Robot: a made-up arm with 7 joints.
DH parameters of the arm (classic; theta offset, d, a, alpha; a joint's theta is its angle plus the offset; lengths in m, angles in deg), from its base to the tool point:
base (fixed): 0 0 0 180
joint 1: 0 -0.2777 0 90
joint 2: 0 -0.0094 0 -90
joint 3: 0 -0.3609 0 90
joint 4: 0 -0.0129 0 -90
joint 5: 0 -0.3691 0 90
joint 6: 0 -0.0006 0 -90
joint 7: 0 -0.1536 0 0
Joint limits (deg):
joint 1: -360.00..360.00
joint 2: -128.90..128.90
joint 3: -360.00..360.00
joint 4: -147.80..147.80
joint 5: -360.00..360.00
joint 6: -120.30..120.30
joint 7: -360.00..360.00
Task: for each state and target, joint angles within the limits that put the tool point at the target. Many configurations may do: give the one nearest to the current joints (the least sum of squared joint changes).
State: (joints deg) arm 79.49 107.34 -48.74 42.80 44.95 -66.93 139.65
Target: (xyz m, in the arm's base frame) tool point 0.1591 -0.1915 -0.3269
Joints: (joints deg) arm 91.43 127.52 -11.99 82.41 46.25 -74.35 139.65
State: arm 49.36 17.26 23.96 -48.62 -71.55 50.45 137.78
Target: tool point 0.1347 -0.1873 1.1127
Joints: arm 69.71 21.56 14.88 -15.98 -65.04 23.65 137.78
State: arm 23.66 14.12 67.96 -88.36 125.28 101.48 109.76
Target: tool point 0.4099 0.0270 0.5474
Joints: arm 56.49 46.54 101.06 -77.95 131.45 102.75 109.76
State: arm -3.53 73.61 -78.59 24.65 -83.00 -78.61 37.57
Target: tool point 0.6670 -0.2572 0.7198
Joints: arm 18.38 49.69 -73.76 4.53 -77.01 -49.40 37.57
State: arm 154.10 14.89 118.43 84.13 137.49 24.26 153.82
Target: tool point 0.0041 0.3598 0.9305
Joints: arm 157.50 17.41 128.03 70.55 137.73 28.73 153.82
